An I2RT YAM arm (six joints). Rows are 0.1 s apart.
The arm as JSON. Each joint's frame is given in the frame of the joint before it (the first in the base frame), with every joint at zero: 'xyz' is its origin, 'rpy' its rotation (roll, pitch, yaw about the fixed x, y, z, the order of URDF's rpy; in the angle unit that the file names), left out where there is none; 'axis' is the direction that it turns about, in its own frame. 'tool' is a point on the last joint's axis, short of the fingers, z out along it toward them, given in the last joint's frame.
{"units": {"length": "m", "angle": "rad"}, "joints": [
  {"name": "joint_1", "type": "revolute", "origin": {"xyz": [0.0, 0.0, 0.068]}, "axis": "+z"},
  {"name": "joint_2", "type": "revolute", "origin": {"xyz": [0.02, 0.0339, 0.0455]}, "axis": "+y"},
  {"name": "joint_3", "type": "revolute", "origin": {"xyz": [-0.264, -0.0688, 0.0]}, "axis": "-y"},
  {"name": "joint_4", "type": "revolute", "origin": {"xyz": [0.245, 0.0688, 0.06]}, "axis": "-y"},
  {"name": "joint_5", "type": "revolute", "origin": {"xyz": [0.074, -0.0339, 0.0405]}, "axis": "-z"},
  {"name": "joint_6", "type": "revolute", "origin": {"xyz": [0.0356, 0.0, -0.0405]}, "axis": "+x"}
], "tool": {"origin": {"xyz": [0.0, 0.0, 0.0], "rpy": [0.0, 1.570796, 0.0]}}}
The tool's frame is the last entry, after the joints.
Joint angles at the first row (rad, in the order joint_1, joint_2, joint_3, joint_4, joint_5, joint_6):
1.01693, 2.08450, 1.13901, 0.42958, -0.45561, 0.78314
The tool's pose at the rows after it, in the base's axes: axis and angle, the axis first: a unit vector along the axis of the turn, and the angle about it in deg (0 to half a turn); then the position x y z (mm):
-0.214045 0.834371 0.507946 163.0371 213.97 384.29 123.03
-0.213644 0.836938 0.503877 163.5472 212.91 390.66 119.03
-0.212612 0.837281 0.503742 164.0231 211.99 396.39 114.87
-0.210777 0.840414 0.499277 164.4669 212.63 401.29 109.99
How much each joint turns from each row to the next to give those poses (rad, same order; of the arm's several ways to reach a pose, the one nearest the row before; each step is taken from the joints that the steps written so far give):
0.01064, 0.02684, 0.02624, -0.00887, 0.00602, 0.00417
0.00996, 0.02358, 0.02521, -0.01245, 0.00707, 0.00495
0.00841, 0.02346, 0.02036, 0.00115, 0.00223, 0.00904
0.00454, 0.02443, 0.02384, -0.01136, 0.00501, 0.00406

